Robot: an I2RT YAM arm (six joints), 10 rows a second.
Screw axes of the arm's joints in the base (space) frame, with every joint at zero. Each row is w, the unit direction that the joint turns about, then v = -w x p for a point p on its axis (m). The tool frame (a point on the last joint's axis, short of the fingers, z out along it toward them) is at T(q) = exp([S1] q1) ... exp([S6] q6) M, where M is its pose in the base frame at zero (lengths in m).
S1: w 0 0 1 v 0 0 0
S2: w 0 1 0 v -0.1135 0 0.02
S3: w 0 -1 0 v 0.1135 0 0.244
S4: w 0 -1 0 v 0.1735 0 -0.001
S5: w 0 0 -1 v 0 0.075 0
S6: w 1 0 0 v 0 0.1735 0
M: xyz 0.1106 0 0.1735 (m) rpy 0 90 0 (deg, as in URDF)
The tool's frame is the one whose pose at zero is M.
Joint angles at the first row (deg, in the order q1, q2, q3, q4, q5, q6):
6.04, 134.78, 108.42, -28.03, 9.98, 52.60
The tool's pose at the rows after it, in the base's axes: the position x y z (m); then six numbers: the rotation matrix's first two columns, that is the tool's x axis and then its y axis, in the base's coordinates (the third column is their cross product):
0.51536, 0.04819, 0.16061, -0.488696, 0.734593, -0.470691, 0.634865, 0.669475, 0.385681
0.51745, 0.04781, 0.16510, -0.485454, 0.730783, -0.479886, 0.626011, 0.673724, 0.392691
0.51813, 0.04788, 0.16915, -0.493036, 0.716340, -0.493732, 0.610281, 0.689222, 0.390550
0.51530, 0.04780, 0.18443, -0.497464, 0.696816, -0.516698, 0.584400, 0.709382, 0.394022
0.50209, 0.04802, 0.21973, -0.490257, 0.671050, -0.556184, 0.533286, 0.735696, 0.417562
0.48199, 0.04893, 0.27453, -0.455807, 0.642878, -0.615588, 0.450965, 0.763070, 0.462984
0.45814, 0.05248, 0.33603, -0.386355, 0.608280, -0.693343, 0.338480, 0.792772, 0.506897
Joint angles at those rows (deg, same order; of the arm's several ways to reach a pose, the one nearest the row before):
6.02, 134.85, 109.14, -27.97, 9.93, 52.53
5.96, 134.85, 109.95, -27.90, 9.93, 52.10
5.96, 134.58, 110.24, -27.73, 9.93, 50.83
5.98, 132.66, 109.99, -27.83, 9.91, 49.12
6.13, 126.93, 107.42, -27.25, 9.50, 46.85
6.44, 119.20, 105.67, -26.66, 8.75, 44.27
7.18, 111.72, 105.66, -25.12, 8.38, 41.21

